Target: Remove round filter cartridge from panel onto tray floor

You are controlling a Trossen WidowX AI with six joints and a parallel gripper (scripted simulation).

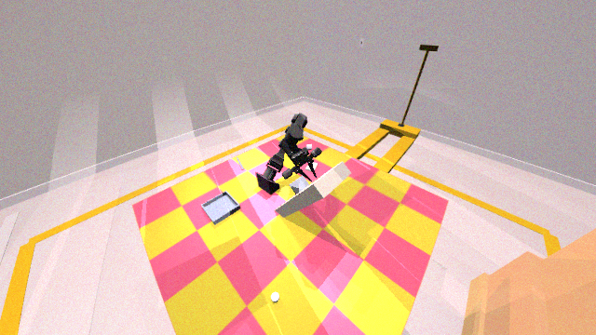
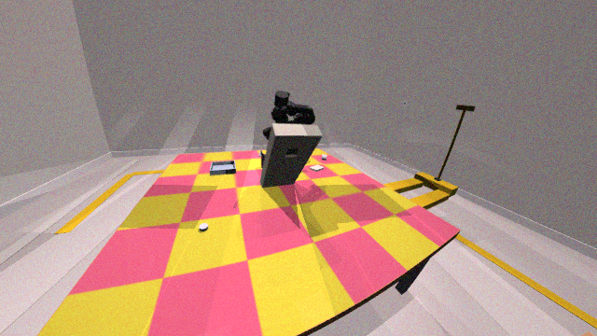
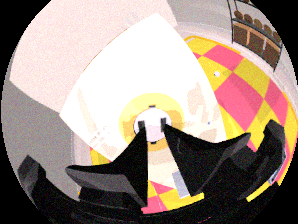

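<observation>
Right now the round filter cartridge is 2 cm ahead of my gripper tip and 1 cm below it. The rest, counted from my gripper tip: grey tray: 38 cm behind, 30 cm to the right, 26 cm below; flat white block: 30 cm behind, 32 cm to the left, 26 cm below; service panel: 3 cm behind, 8 cm below.
</observation>
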